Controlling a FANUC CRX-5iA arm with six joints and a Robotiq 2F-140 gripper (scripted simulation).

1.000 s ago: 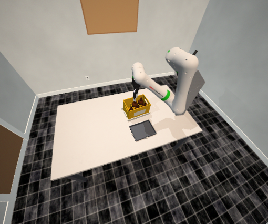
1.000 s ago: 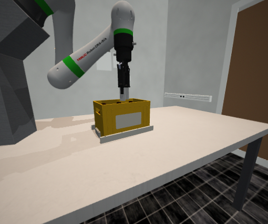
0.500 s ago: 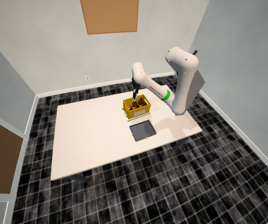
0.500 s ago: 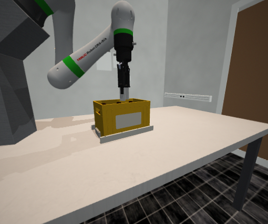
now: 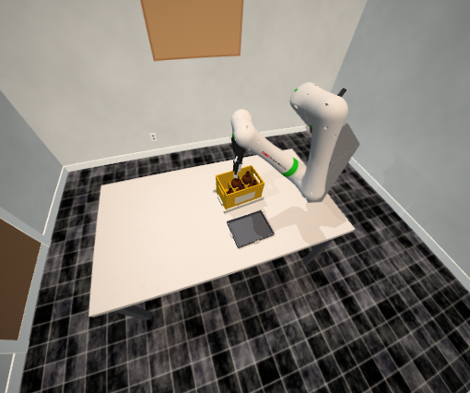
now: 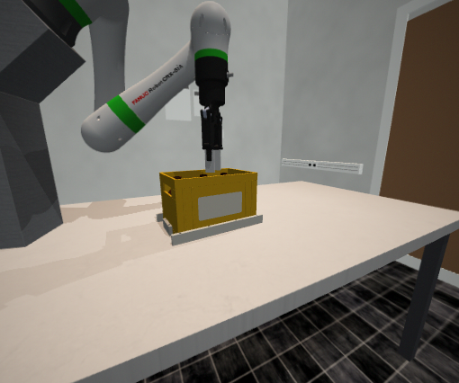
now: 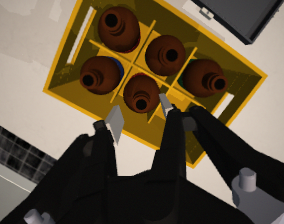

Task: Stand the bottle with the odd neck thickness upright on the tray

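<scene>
Right now the crate is 13 cm below my hand, 4 cm to the left of it and 1 cm ahead of it. Round my hand: brown bottle: 13 cm below, 8 cm to the left, 2 cm ahead; then dark grey tray: 30 cm to the left, 20 cm below, 12 cm ahead.
</scene>
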